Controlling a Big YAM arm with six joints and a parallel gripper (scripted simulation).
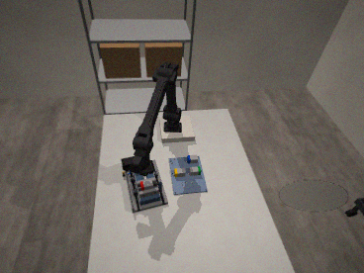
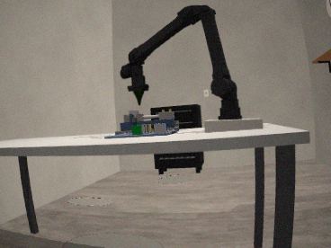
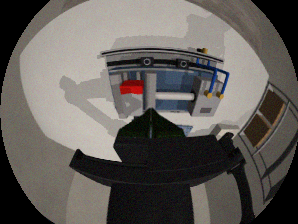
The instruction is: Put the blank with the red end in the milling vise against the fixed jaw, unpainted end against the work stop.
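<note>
Now: the red-ended blank 3 cm ahead of my hand, 1 cm to the left of it and 5 cm below it. Round my hand: yellow-ended blank 11 cm behind, 18 cm to the left, 12 cm below; green-ended blank 12 cm behind, 27 cm to the left, 12 cm below; blue plate 12 cm behind, 23 cm to the left, 14 cm below.
</note>
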